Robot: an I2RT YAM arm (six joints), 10 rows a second.
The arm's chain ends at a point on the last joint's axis. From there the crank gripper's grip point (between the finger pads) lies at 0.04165 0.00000 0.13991 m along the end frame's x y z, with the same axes.
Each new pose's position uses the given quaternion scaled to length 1; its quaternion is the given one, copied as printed.
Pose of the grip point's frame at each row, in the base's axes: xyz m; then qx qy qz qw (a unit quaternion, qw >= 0):
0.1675, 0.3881, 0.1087, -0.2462, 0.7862, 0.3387, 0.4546
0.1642, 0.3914, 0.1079, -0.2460, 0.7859, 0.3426, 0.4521
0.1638, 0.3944, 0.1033, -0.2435, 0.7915, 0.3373, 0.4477
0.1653, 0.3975, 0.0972, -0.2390, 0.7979, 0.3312, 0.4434
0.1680, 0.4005, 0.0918, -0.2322, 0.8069, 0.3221, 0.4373
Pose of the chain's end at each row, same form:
0.1102, 0.2856, 0.1954, -0.2462, 0.7862, 0.3387, 0.4546
0.1079, 0.2881, 0.1944, -0.2460, 0.7859, 0.3426, 0.4521
0.1076, 0.2927, 0.1916, -0.2435, 0.7915, 0.3373, 0.4477
0.1090, 0.2976, 0.1875, -0.2390, 0.7979, 0.3312, 0.4434
0.1114, 0.3032, 0.1848, -0.2322, 0.8069, 0.3221, 0.4373

